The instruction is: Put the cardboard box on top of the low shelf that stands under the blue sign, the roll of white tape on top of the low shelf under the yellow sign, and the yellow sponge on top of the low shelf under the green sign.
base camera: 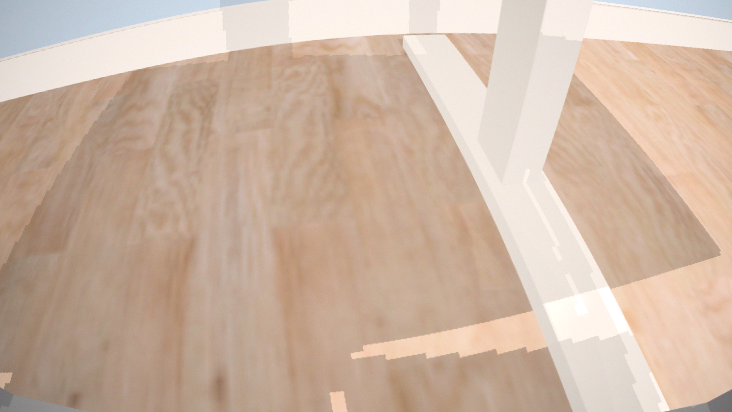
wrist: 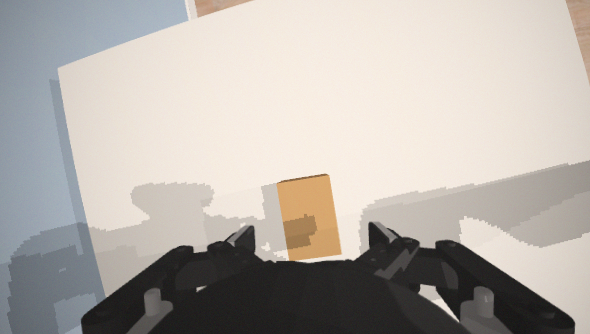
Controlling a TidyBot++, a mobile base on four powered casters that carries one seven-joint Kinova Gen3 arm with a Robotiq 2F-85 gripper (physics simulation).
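Places are measured from the arm's base along level axes (x ahead, y left, z up), in millimetres.
Where they show: gripper, fingertip midpoint: (wrist: 310,236).
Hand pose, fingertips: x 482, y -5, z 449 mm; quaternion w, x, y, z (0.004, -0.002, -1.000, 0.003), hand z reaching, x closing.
After its pixels a point has its place.
The cardboard box (wrist: 320,200) @(x 470, y -19, z 374 mm), plain orange-brown, lies on a white table top (wrist: 350,100) @(x 420, y -143, z 323 mm) in the wrist view, a little below the middle. My gripper (wrist: 310,236) @(x 482, y -5, z 449 mm) is open. Its two fingers stand wide, one to the left and one to the right of the box's lower part in that view, with gaps on both sides. The box's near end reaches the dark gripper body in the picture. The gripper's height over the box is hard to tell. The tape, the sponge, the low shelves and the coloured signs do not show in either view.
In the base camera view a white foot bar (base camera: 517,220) runs along the wooden floor (base camera: 230,204) @(x 427, y 149, z -397 mm), with a white upright post (base camera: 537,92) @(x 437, y -165, z -250 mm) on it. A white baseboard (base camera: 348,20) @(x 859, y 31, z -361 mm) and blue wall lie behind. In the wrist view the blue wall (wrist: 100,30) @(x 950, y -401, z 186 mm) borders the table's left edge.
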